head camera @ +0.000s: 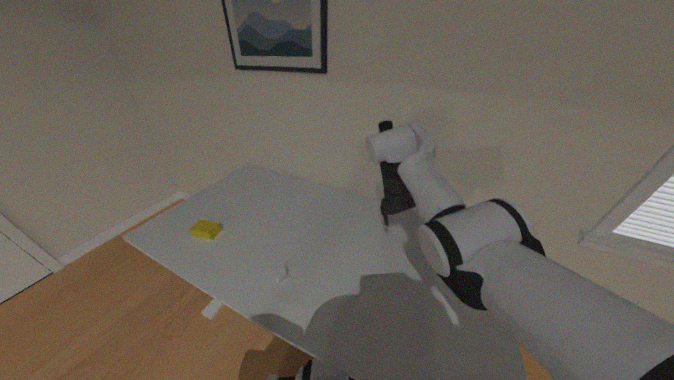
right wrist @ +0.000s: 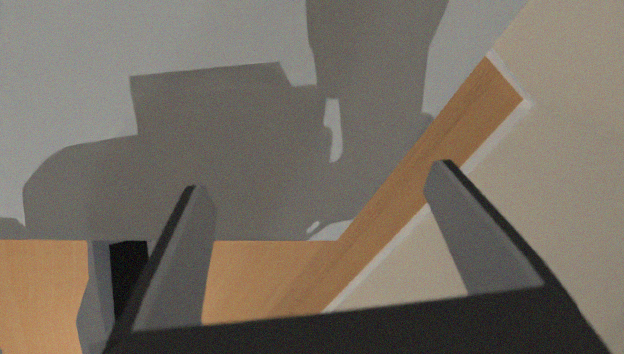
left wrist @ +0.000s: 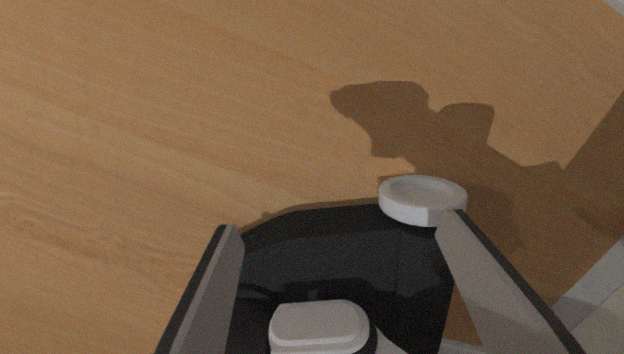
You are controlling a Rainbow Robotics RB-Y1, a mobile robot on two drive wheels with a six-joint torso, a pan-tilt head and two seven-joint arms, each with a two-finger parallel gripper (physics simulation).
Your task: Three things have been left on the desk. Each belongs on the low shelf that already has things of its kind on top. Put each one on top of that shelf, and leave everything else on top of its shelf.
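Places are measured from the robot's base along level axes (x up, y left, z back), in centimetres.
Where they show: left gripper, between the fingertips: (left wrist: 338,229); right gripper, between the fingertips: (head camera: 403,218) (right wrist: 320,187).
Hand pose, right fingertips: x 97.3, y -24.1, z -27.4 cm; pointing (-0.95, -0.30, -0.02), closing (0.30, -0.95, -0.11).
Note:
Each offset is from my right fingertips to the top centre of the thing. Level surfaces: height alone.
The desk {dx -25.3 cm} (head camera: 300,215) (right wrist: 65,65) has a pale grey top. A yellow block {dx -20.8, dy +76.8, dz -20.5 cm} (head camera: 205,230) lies on it near its left corner in the head view. A tiny whitish thing {dx -22.9, dy +40.9, dz +1.9 cm} (head camera: 283,274) shows nearer the front edge, too small and blurred to identify. A third thing cannot be made out. My right gripper (head camera: 386,221) (right wrist: 320,187) is open and empty, above the desk's right part, well to the right of the yellow block. My left gripper (left wrist: 338,229) is open and empty over the floor beside my base. The low shelves do not show in the current views.
The wooden floor {dx -97.3 cm} (head camera: 125,310) (left wrist: 150,100) (right wrist: 40,285) lies before the desk. A desk foot (head camera: 212,308) sticks out below the front edge. The wall (head camera: 125,125) (right wrist: 575,150) stands behind and beside the desk. My dark base (left wrist: 320,250) shows below. Arm shadows cover the desk's right part.

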